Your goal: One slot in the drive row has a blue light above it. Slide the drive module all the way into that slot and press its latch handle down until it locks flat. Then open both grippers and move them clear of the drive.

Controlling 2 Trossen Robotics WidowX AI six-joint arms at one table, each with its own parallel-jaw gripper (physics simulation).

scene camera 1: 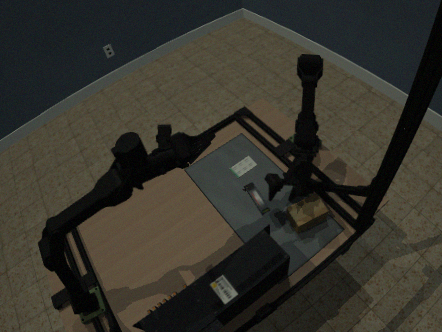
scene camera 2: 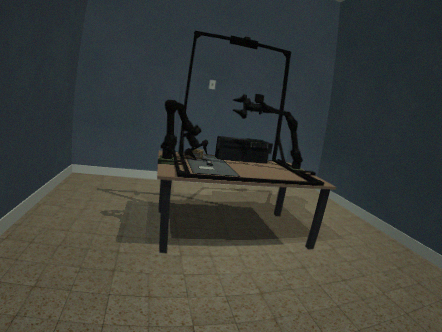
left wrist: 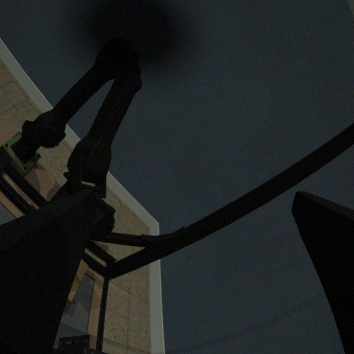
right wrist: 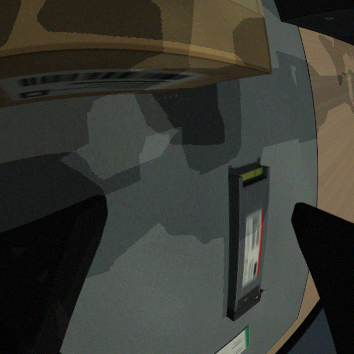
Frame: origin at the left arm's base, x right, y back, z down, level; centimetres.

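Seen in the pictures: left gripper, fingertip midpoint: [scene camera 1: 212, 138] [scene camera 2: 232, 104] [left wrist: 198, 201]; right gripper, fingertip midpoint: [scene camera 1: 279, 200] [scene camera 2: 201, 157] [right wrist: 204, 209]; left arm's base, link origin: [scene camera 1: 89, 304] [scene camera 2: 295, 167]; right arm's base, link origin: [scene camera 2: 166, 157] [left wrist: 22, 150].
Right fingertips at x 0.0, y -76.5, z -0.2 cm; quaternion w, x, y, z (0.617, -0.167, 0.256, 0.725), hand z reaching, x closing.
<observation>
Pixels of each thing's top centre, then the offset from my right fingertips to it. Level surfaces: height alone.
- drive module, top centre: [right wrist: 257, 252] [scene camera 1: 255, 197] dx -6.8, dy +6.2, dz +1.7 cm
- grey mat, surface height: dz +2.6 cm
- black drive chassis, top centre: [scene camera 1: 214, 291] [scene camera 2: 244, 139] dx +20.8, dy +35.0, dz -14.7 cm
- brown carton, top centre: [left wrist: 67, 270] [scene camera 1: 307, 209] [scene camera 2: 195, 149] dx +9.9, dy -4.8, dz -3.4 cm
- white card with a green edge, top centre: [scene camera 1: 243, 166] dx -22.1, dy +2.3, dz +2.5 cm
The drive module [scene camera 1: 257, 198] [right wrist: 246, 280] lies flat on the grey mat [scene camera 1: 215, 175] [right wrist: 145, 305], its label facing up. The black drive chassis [scene camera 1: 255, 265] [scene camera 2: 242, 150] stands at the front in scene camera 1; orange tabs show along its side, but the slot openings and the blue light cannot be made out. My right gripper [scene camera 1: 275, 206] [right wrist: 204, 209] is open and empty above the mat; in its wrist view the module shows between the fingertips, nearer the right one, well below them. My left gripper [scene camera 2: 237, 105] [left wrist: 198, 201] is open and empty, raised high above the table.
A brown carton [scene camera 1: 308, 214] [right wrist: 215, 40] stands on the mat near the right gripper. A white card with a green edge [scene camera 1: 243, 166] [right wrist: 236, 344] lies beyond the module. Black frame rails edge the table, and an upright post [scene camera 1: 400, 120] rises at the right.
</observation>
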